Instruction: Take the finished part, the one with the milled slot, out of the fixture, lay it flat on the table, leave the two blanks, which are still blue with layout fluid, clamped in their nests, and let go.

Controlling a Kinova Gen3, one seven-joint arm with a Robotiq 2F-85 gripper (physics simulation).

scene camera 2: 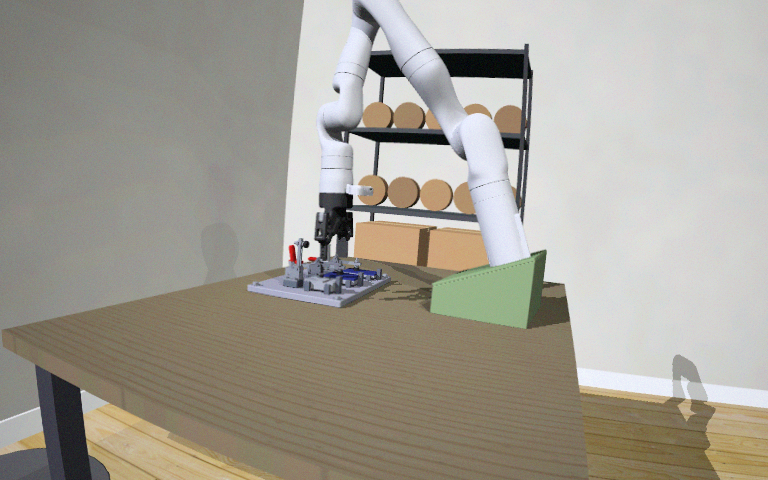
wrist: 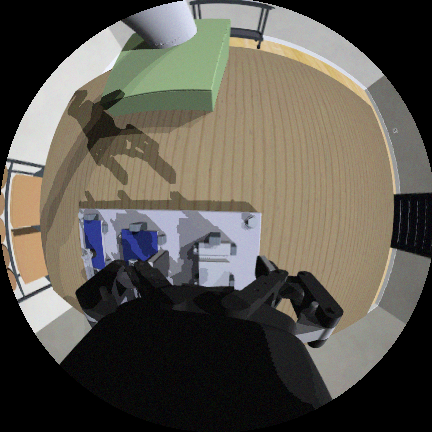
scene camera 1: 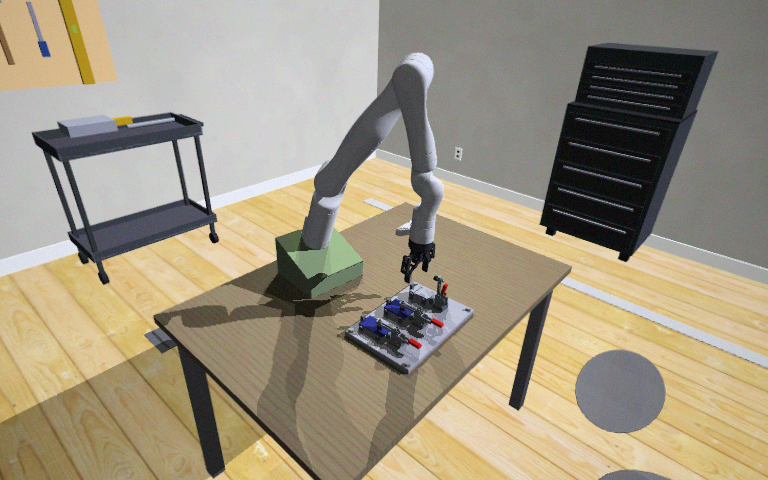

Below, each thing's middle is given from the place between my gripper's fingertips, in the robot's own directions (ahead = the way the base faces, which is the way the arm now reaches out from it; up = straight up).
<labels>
Now: hand 60 mm above the finished part (wrist: pixel 213 266) and 30 mm short of it. From my hand the other things lie so: fixture plate (scene camera 1: pixel 430 337) 110 mm to the right, 80 mm below, 60 mm ahead.
</labels>
